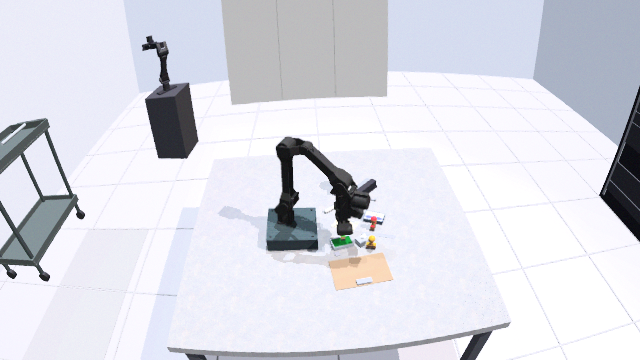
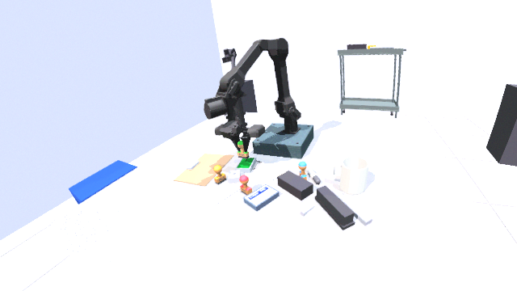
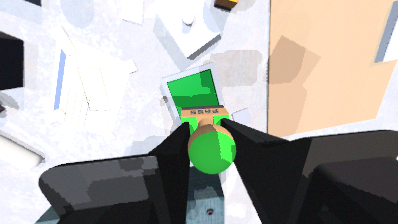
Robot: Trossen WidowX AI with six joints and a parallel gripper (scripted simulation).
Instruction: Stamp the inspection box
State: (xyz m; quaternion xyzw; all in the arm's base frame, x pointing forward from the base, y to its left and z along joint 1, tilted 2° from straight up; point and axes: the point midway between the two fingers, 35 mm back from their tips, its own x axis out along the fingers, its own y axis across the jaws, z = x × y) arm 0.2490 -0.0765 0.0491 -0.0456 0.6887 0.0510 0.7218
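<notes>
My gripper tip is 6 cm above the green ink pad. The rest, counted from my gripper tip: red-knobbed stamp (13 cm ahead, 11 cm to the left, 5 cm below); then cream inspection card (13 cm to the left, 7 cm below); then yellow-knobbed stamp (12 cm ahead, 2 cm to the right, 5 cm below).
</notes>
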